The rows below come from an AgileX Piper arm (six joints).
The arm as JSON. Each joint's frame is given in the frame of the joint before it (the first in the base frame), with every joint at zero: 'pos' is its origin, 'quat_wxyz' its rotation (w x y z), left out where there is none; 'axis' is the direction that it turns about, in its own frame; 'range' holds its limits. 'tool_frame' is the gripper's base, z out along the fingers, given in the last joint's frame.
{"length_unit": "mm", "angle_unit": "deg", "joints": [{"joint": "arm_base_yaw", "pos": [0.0, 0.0, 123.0], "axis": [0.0, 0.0, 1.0], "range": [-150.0, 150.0]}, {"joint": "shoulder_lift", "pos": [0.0, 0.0, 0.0], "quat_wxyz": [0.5, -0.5, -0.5, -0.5], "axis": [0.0, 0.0, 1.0], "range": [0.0, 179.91]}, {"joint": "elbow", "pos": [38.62, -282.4, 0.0], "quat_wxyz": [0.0, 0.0, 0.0, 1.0], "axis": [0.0, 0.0, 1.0], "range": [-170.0, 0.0]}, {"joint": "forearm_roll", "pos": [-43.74, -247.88, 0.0], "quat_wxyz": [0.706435, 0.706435, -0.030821, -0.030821], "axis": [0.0, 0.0, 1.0], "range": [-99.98, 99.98]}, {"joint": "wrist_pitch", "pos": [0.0, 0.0, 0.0], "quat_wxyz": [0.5, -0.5, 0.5, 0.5], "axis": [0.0, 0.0, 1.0], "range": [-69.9, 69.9]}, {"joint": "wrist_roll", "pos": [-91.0, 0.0, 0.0], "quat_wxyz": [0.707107, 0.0, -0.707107, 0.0], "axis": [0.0, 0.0, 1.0], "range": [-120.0, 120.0]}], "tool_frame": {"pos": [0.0, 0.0, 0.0], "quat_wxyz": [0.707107, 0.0, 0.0, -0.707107]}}
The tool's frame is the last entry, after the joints.
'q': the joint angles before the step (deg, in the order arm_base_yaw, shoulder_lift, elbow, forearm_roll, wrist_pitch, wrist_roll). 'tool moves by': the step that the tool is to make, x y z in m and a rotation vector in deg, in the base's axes. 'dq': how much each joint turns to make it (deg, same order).
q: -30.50 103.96 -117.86 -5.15 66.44 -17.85
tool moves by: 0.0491 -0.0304 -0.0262 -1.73 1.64 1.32
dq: 0.00 14.27 -16.34 -0.80 2.40 -2.46
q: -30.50 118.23 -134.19 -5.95 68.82 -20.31
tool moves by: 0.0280 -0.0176 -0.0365 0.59 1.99 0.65
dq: -0.14 8.38 -6.48 0.15 0.01 -0.99
